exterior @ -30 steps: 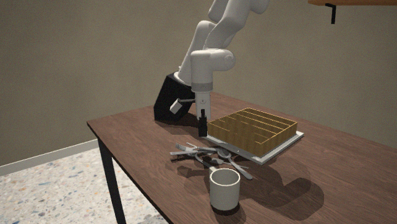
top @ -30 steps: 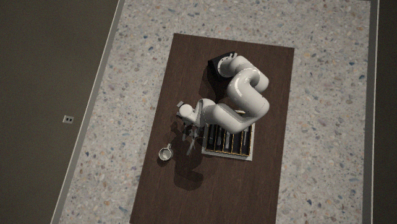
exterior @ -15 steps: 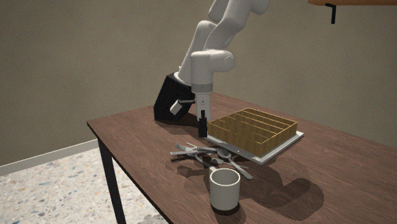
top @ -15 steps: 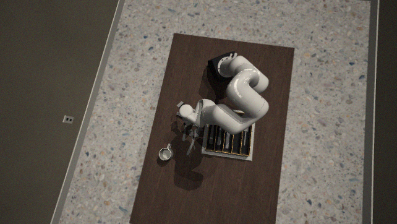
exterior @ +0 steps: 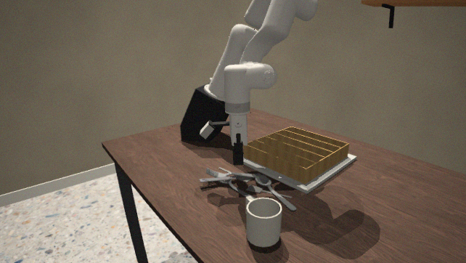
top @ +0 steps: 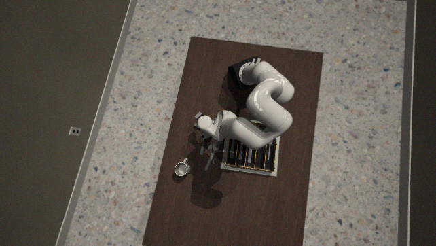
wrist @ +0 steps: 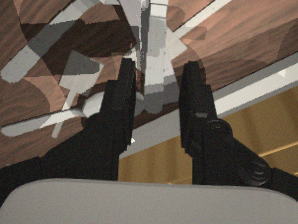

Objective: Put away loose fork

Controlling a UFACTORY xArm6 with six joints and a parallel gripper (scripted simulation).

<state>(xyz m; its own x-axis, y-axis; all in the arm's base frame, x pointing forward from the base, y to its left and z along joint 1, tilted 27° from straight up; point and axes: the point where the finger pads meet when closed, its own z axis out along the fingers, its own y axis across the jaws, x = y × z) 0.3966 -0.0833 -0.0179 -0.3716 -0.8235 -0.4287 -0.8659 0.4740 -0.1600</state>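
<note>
Right now my hand is 260 mm to the right of the wooden slotted tray, 30 mm above it and 20 mm past it. Also, from my hand: white mug 280 mm ahead, 70 mm to the right, 40 mm below.
</note>
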